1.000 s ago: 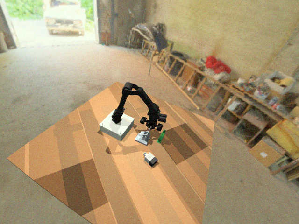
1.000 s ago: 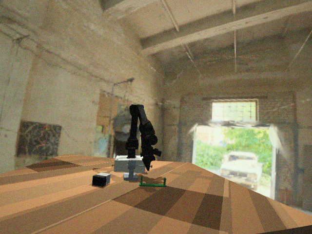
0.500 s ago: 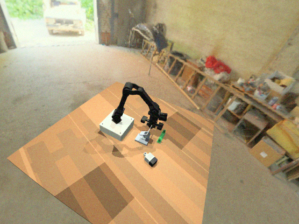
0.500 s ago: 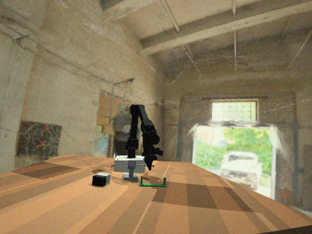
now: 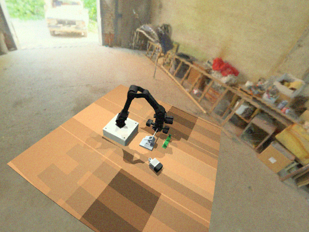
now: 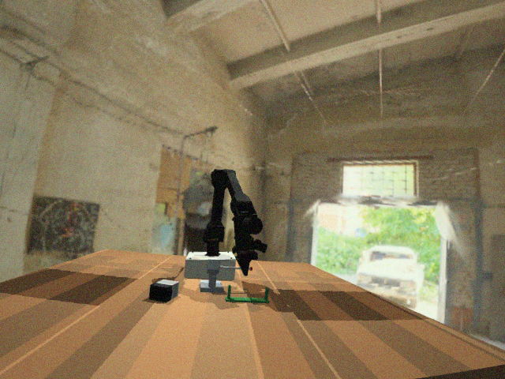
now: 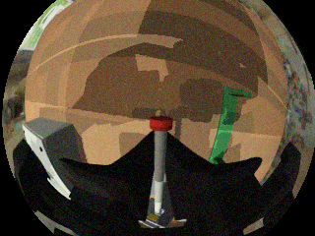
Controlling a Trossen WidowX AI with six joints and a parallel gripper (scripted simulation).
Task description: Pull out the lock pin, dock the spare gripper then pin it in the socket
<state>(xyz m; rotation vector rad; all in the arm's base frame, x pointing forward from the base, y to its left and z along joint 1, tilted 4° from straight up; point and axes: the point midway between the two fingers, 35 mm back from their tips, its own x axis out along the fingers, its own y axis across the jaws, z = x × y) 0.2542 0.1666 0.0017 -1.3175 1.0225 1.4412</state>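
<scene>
Right now my gripper tip is 11 cm short of the green cradle, 2 cm to the right of it and 3 cm above it. From my gripper tip the other things lie so: spare gripper 16 cm ahead, 24 cm to the right, 3 cm below; socket 2 cm ahead, 12 cm to the right.
</scene>
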